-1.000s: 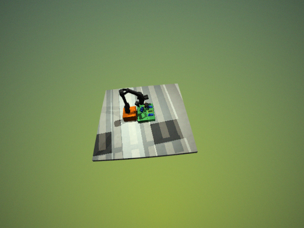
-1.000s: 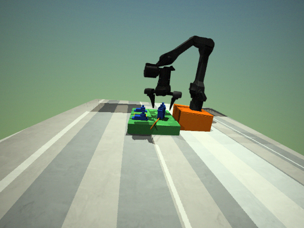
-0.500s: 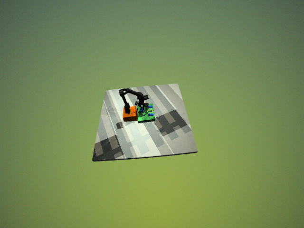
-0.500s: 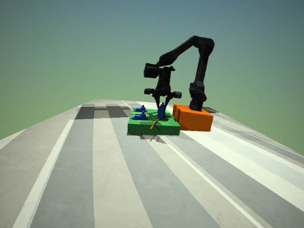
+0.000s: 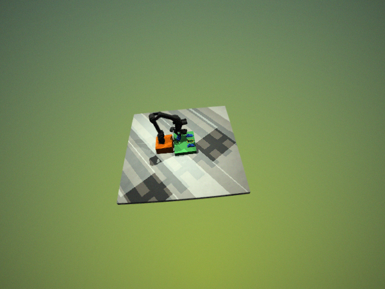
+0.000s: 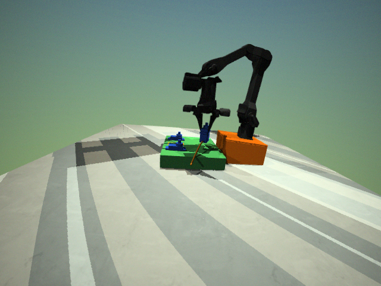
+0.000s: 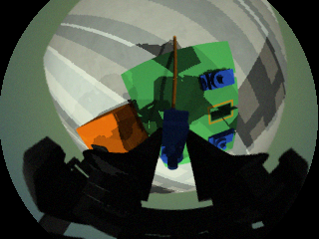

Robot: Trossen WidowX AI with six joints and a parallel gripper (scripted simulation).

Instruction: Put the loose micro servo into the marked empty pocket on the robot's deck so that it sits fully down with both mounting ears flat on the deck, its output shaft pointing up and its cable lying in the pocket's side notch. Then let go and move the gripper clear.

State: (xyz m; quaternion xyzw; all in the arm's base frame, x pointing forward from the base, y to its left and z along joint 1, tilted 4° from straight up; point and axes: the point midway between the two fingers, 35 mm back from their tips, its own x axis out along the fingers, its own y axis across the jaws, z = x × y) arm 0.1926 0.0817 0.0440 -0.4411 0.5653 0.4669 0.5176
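The green deck is 20 mm ahead of my gripper tip, 30 mm to the right of it and 100 mm below it.
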